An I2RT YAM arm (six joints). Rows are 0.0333 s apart.
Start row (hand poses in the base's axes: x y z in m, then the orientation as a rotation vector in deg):
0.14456 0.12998 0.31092 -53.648 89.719 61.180
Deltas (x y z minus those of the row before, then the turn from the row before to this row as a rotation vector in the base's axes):
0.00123 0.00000 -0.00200 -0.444 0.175 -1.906
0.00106 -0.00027 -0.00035 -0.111 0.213 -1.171
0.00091 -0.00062 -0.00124 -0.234 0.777 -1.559
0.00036 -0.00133 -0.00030 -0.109 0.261 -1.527
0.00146 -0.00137 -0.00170 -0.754 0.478 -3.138
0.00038 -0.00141 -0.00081 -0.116 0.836 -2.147
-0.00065 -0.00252 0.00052 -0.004 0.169 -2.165
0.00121 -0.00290 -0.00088 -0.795 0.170 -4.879
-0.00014 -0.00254 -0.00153 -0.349 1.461 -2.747
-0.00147 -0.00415 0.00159 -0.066 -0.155 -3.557
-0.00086 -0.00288 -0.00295 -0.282 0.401 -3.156
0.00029 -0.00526 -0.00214 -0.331 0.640 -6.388
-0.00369 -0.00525 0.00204 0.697 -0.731 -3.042
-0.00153 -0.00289 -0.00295 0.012 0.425 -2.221
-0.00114 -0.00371 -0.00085 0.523 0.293 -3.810
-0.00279 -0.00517 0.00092 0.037 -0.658 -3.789
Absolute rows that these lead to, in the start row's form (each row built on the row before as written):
0.14579 0.12998 0.30892 -52.210 90.750 59.644
0.14685 0.12971 0.30857 -51.173 91.353 58.874
0.14776 0.12909 0.30733 -49.655 92.608 58.074
0.14812 0.12776 0.30703 -48.273 93.325 57.080
0.14958 0.12639 0.30533 -45.799 95.028 54.596
0.14996 0.12498 0.30452 -43.645 96.353 53.461
0.14931 0.12246 0.30504 -41.629 97.006 52.041
0.15052 0.11956 0.30416 -37.675 98.624 48.095
0.15038 0.11702 0.30263 -34.932 100.638 46.556
0.14891 0.11287 0.30422 -31.745 101.120 43.975
0.14805 0.10999 0.30127 -28.907 102.081 41.700
0.14834 0.10473 0.29913 -23.043 103.563 37.196
0.14465 0.09948 0.30117 -19.956 102.865 35.474
0.14312 0.09659 0.29822 -17.803 103.418 34.037
0.14198 0.09288 0.29737 -13.879 103.701 31.893
0.13919 0.08771 0.29829 -10.548 103.132 29.122

